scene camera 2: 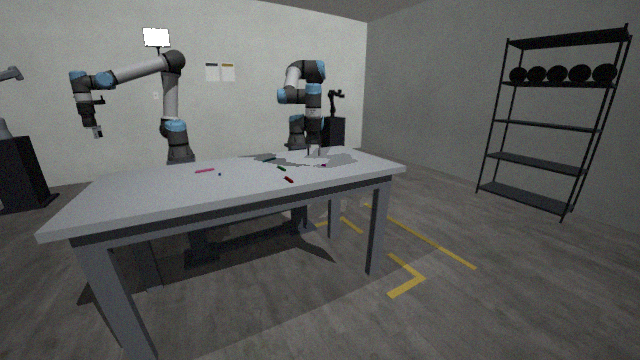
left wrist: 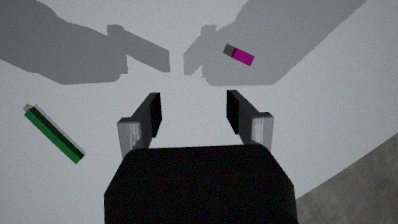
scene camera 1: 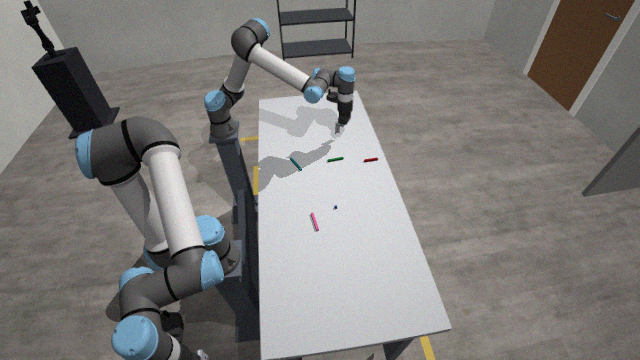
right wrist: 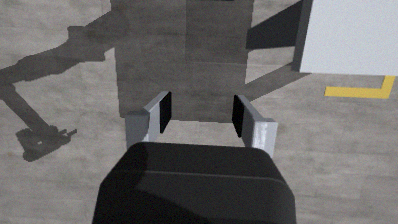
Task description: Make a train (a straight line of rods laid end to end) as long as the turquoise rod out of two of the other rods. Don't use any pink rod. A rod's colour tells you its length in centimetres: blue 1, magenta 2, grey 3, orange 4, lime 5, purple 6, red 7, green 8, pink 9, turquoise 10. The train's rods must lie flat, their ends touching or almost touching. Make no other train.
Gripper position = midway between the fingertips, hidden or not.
In view: the left gripper [left wrist: 193, 104], the right gripper [right wrist: 202, 106] and a green rod [left wrist: 56, 137].
The right wrist view does not show the green rod: it is out of frame.
